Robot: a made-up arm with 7 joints.
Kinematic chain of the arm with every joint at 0, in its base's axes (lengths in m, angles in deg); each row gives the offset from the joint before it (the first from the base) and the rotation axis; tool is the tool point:
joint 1: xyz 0 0 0.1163 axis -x
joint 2: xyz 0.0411 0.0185 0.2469 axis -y
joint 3: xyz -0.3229 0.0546 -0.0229 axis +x
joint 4: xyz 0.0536 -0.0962 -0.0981 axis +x
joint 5: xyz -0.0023 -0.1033 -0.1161 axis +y
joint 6: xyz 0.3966 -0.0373 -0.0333 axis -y
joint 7: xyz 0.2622 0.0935 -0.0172 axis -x
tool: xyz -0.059 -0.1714 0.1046
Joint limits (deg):
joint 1: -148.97..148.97
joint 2: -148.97..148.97
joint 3: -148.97..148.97
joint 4: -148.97..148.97
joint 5: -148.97..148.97
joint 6: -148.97..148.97
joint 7: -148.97..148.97
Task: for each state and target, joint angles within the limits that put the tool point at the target. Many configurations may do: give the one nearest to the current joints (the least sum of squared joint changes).
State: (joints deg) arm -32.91 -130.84 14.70 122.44 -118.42 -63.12 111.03
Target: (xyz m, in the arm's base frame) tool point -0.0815 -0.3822 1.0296
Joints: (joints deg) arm -10.31 -131.36 28.38 133.04 -122.48 -61.46 107.07
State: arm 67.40 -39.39 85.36 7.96 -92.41 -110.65 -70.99
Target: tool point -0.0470 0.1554 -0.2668
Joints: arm 84.01 -34.07 116.23 28.30 -58.17 -106.76 -66.33
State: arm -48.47 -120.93 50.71 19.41 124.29 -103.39 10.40
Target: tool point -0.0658 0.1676 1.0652
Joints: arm -21.44 -111.39 64.19 39.71 100.57 -138.97 -21.02
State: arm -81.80 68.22 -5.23 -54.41 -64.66 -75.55 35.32
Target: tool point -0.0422 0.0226 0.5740
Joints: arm -63.79 81.02 -18.00 -67.23 -91.95 -83.11 37.62
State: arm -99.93 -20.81 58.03 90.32 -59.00 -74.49 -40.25
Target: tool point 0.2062 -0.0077 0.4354
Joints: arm -103.31 -4.62 59.81 92.50 -47.51 -70.95 -39.09
